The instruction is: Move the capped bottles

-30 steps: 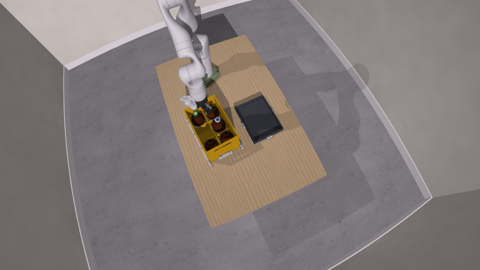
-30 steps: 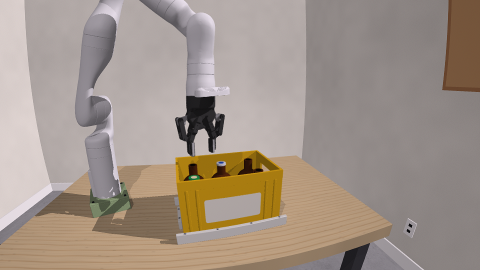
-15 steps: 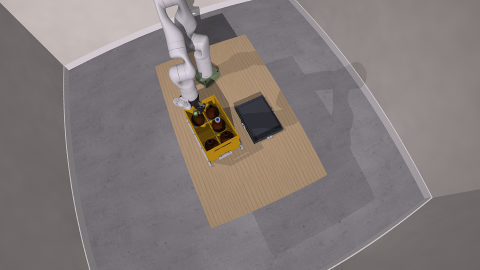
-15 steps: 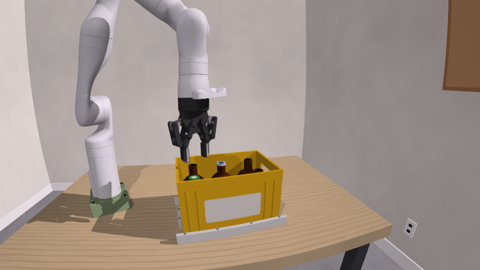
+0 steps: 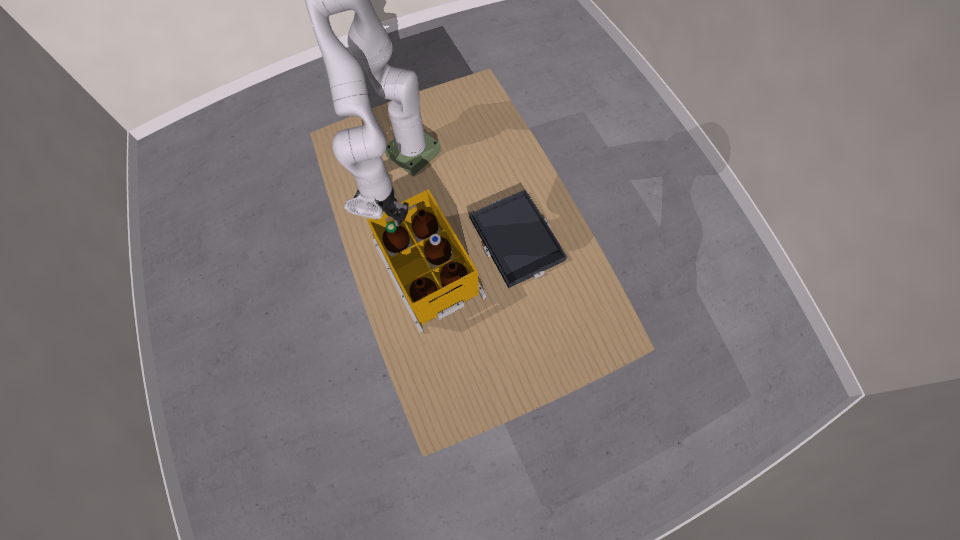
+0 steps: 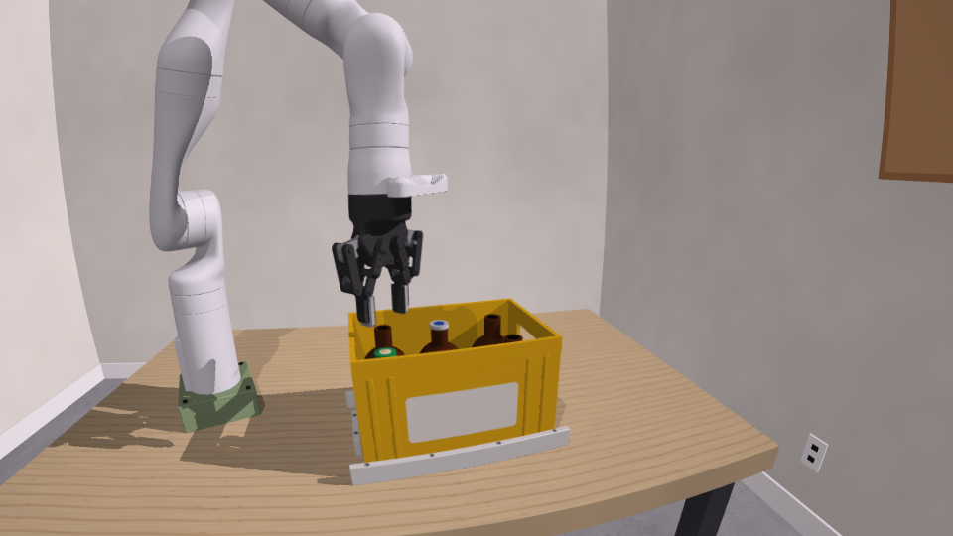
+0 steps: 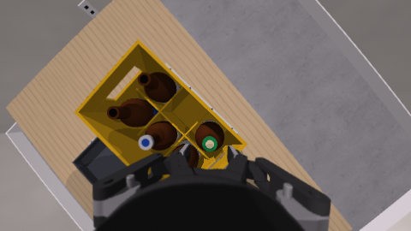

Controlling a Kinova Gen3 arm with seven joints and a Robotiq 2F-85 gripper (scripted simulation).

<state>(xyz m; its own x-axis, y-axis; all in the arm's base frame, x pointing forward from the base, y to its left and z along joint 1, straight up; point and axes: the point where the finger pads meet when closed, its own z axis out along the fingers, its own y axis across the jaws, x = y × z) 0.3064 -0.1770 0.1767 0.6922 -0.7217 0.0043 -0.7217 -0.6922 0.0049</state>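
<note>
The yellow crate is 90 mm ahead of my hand, 50 mm to the left of it and 140 mm below it. Also, from my hand: dark tray (120 mm ahead, 320 mm to the left, 210 mm below); then blue-capped brown bottle (90 mm ahead, 90 mm to the left, 140 mm below).
</note>
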